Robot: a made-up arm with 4 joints.
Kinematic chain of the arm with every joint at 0, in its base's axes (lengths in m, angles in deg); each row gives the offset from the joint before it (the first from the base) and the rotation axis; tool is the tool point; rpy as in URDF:
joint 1: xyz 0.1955 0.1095 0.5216 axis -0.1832 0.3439 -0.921
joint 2: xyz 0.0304 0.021 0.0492 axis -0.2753 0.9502 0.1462
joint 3: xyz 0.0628 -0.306 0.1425 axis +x
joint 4: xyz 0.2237 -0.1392 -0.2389 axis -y
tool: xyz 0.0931 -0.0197 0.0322 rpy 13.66 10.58 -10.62
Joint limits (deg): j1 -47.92..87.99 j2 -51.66..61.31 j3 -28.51..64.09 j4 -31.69..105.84
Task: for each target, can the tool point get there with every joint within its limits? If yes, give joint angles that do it. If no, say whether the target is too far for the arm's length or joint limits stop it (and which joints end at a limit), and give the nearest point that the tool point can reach.
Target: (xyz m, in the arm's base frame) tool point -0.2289 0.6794 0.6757
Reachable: no: joint limits stop it (at a limit: joint 1, joint 2, joint 4) | nearest point -0.0881 -0.0660 0.5000 | short by 0.779 m
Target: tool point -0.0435 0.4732 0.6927
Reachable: no: joint limits stop it (at a limit: joint 1, joint 2, joint 4) | nearest point -0.0642 -0.0596 0.4850 | short by 0.572 m
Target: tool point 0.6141 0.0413 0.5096
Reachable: yes | joints -29.46 11.48 55.05 55.50
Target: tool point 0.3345 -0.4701 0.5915
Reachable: yes | joints 28.20 14.08 -19.27 55.65
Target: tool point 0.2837 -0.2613 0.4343
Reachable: yes | joints 31.19 22.87 51.01 85.65
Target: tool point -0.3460 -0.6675 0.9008
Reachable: no: too far | nearest point -0.1680 -0.4160 0.7829 | short by 0.330 m
